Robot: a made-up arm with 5 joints. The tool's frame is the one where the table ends. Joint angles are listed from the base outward.
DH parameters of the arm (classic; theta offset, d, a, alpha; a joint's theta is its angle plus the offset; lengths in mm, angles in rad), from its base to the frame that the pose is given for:
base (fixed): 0 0 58 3.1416
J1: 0 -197 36 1.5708
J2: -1.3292 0 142.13 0
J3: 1.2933 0 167.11 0
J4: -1.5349 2 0 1.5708
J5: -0.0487 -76 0 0
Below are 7 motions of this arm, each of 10 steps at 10 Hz.
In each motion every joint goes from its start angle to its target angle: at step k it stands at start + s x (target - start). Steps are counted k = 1, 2, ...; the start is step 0. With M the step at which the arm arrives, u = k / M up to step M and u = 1 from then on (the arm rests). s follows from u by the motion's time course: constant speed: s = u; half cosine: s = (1 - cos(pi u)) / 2; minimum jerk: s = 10 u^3 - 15 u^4 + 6 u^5.
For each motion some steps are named. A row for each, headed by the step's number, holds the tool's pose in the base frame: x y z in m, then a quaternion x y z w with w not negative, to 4 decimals.
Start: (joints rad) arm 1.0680 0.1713 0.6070 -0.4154 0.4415
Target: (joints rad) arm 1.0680 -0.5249 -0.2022 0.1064 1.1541
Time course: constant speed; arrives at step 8
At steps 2, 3, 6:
2: 0.2049 -0.2629 0.2664 -0.4856 -0.4536 -0.1838 0.7243
3: 0.2033 -0.2601 0.3084 -0.5393 -0.4606 -0.1428 0.6904
6: 0.1783 -0.2146 0.4291 -0.6944 -0.4482 -0.0396 0.5616

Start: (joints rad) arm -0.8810 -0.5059 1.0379 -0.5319 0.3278
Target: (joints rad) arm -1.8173 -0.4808 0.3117 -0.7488 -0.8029
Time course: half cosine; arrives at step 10
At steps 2, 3, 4, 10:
2: 0.1845 0.1883 0.2714 0.2869 -0.6793 0.3649 0.5684
3: 0.1664 0.2041 0.2911 0.3789 -0.6711 0.3385 0.5399
4: 0.1400 0.2192 0.3162 0.4953 -0.6408 0.3048 0.5012
10: 0.0043 0.2052 0.4295 0.9209 -0.2218 0.1489 0.2840

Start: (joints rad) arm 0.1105 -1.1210 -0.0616 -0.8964 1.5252
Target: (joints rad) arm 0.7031 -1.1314 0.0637 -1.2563 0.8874
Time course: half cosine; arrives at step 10
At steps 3, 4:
3: 0.0073 0.0141 0.5073 0.6820 0.6773 0.1456 0.2342
4: 0.0088 0.0182 0.5047 0.6765 0.6761 0.1324 0.2604

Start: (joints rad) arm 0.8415 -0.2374 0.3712 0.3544 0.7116
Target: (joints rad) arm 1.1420 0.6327 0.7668 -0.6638 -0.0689
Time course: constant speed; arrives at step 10
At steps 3, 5, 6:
3: 0.2302 -0.2283 0.2168 -0.3038 -0.3756 -0.2179 0.8480
5: 0.2146 -0.2359 0.1704 -0.2726 -0.3721 -0.3122 0.8305
6: 0.2047 -0.2360 0.1484 -0.2573 -0.3695 -0.3589 0.8176

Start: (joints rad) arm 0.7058 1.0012 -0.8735 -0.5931 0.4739
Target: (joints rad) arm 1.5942 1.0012 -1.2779 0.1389 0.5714
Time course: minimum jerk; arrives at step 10
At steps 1, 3, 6, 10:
1: 0.3656 -0.2635 0.2620 -0.4587 -0.7161 -0.0753 0.5208
3: 0.3281 -0.3048 0.2689 -0.5037 -0.6682 -0.1113 0.5361
6: 0.1644 -0.3945 0.2916 -0.6176 -0.4881 -0.2459 0.5655
10: 0.0505 -0.4048 0.3046 -0.6573 -0.3697 -0.3353 0.5647

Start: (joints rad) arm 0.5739 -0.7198 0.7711 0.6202 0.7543
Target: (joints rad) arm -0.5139 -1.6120 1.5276 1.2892 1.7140
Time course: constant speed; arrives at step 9
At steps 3, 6, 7, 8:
3: 0.2087 -0.0303 0.2464 -0.2046 -0.2876 0.3705 0.8592
6: 0.1734 0.0196 0.2124 -0.1510 -0.2221 0.6554 0.7059
7: 0.1604 0.0306 0.2000 -0.1334 -0.1994 0.7370 0.6318
8: 0.1475 0.0393 0.1873 -0.1161 -0.1762 0.8095 0.5478

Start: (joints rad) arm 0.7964 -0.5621 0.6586 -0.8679 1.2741
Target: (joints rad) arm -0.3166 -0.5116 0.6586 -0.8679 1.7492
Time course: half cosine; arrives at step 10
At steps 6, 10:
6: 0.2759 -0.0128 0.3688 -0.6575 -0.6358 0.2709 0.3001
10: 0.2676 0.0708 0.3656 -0.5813 -0.7015 0.3488 0.2198

